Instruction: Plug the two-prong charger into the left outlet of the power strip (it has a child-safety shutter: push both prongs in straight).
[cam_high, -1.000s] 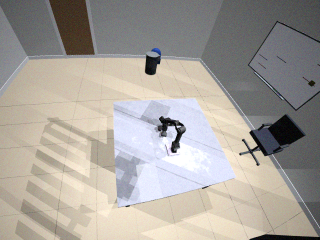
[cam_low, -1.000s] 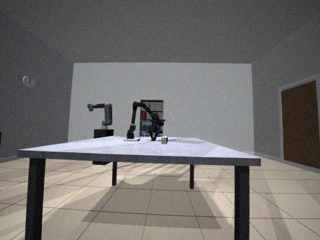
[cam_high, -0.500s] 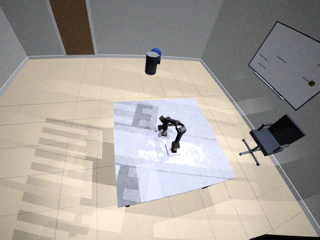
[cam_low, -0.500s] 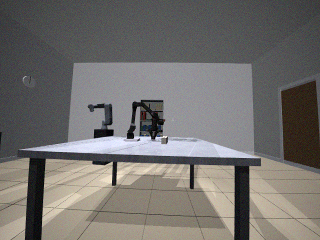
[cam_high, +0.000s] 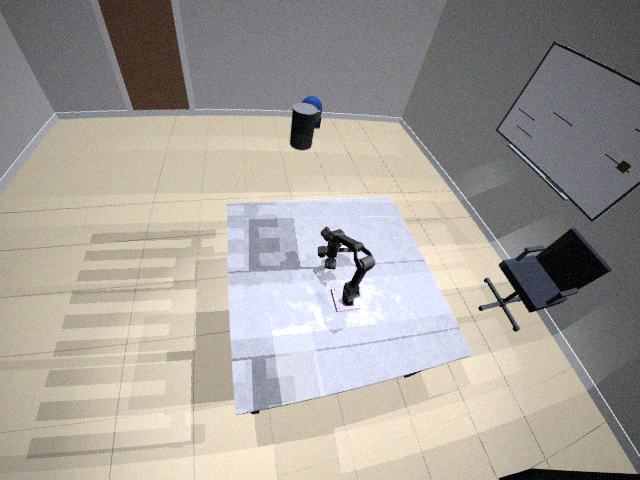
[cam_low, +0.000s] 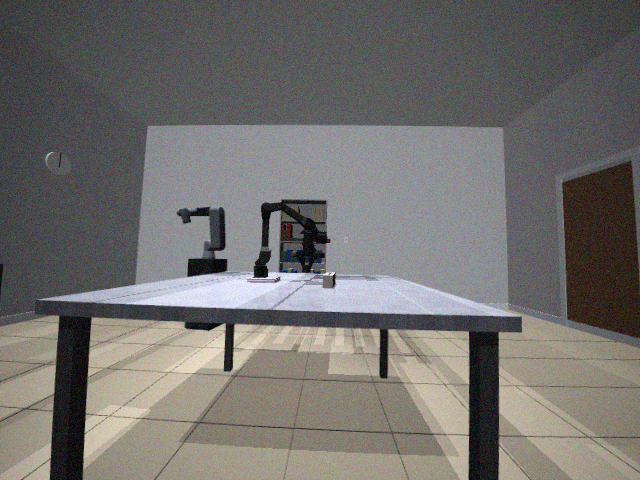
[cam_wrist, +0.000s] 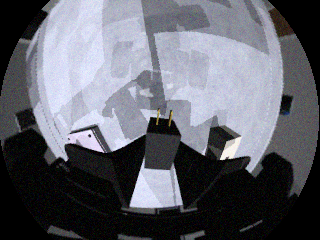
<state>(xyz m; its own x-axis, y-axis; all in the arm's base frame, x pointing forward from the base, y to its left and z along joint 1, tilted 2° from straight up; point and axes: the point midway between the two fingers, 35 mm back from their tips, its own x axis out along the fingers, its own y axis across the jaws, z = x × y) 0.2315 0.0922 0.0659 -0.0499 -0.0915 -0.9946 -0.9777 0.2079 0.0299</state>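
Right now the charger is 2 cm to the left of my gripper tip and 1 cm above it.
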